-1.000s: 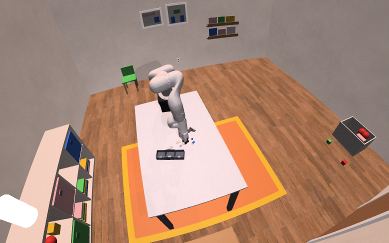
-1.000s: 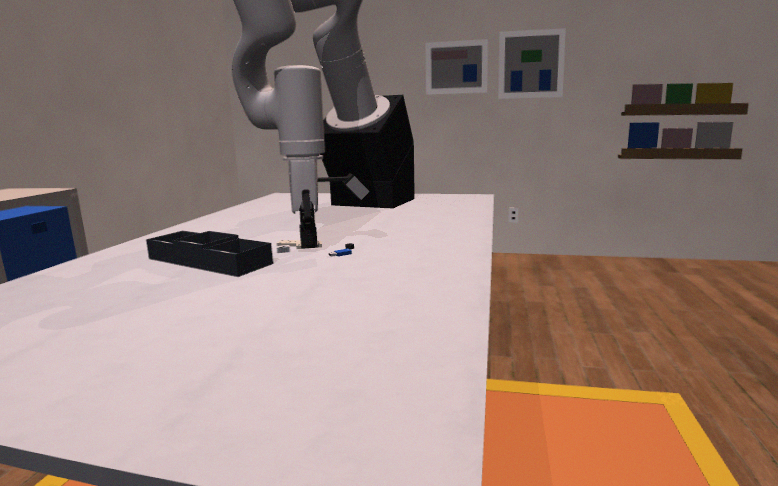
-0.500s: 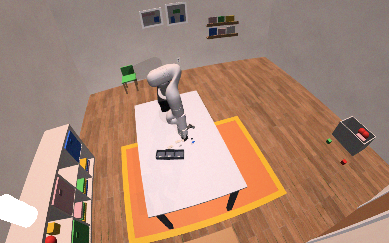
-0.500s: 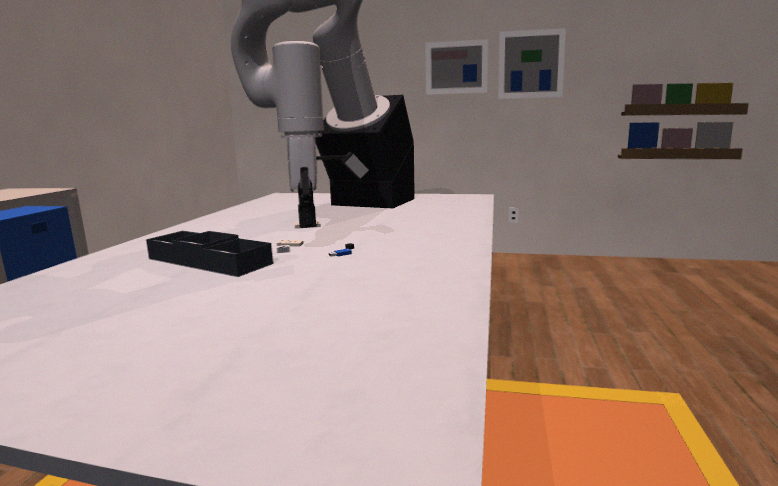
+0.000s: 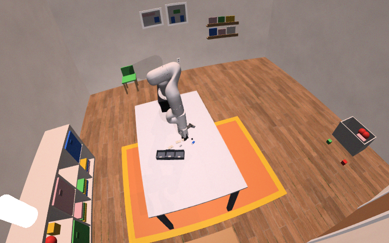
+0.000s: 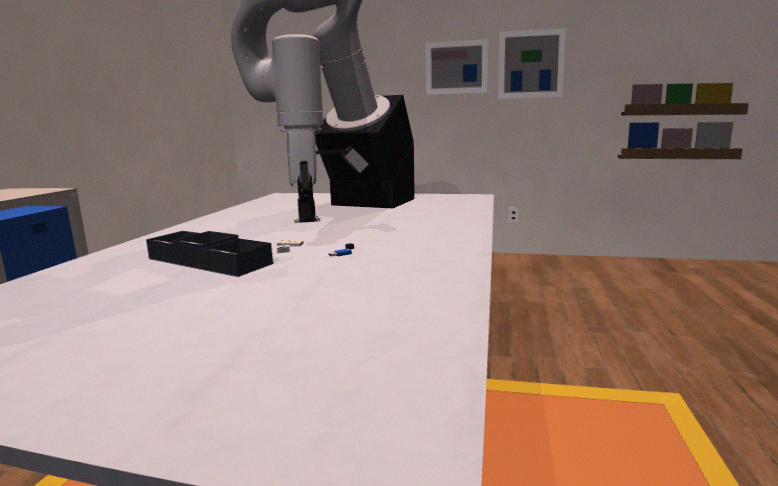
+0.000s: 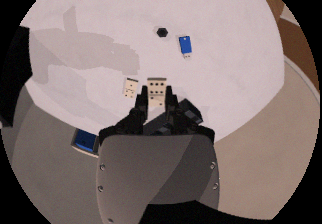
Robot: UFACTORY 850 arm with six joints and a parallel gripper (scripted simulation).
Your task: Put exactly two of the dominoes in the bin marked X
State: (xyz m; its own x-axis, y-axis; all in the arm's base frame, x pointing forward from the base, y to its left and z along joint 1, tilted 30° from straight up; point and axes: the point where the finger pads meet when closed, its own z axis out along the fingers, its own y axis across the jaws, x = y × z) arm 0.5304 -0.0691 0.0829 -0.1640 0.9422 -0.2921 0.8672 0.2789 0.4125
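The small grey piece lies 50 mm to the right of my hand and 70 mm below it. The rest, counted from my hand: black bin tray 60 mm ahead, 180 mm to the right, 60 mm below; blue USB stick 40 mm ahead, 60 mm to the left, 80 mm below; small black piece 10 mm behind, 80 mm to the left, 80 mm below.
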